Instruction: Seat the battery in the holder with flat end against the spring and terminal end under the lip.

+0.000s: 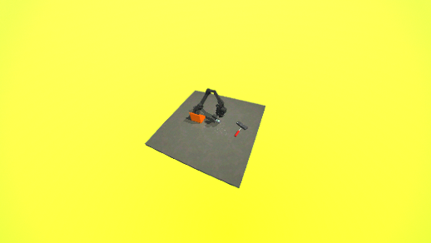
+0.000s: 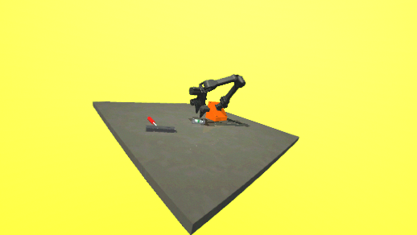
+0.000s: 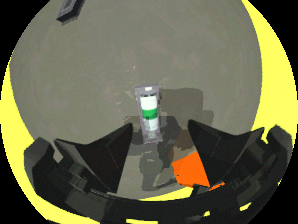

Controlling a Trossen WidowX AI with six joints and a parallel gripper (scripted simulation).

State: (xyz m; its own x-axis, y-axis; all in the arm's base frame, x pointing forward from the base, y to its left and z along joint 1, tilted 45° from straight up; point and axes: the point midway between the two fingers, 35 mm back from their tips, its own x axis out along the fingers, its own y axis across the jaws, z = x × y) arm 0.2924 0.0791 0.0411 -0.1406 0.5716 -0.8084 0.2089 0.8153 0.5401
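My gripper tip is now 40 mm above the battery and 10 mm to the right of it.
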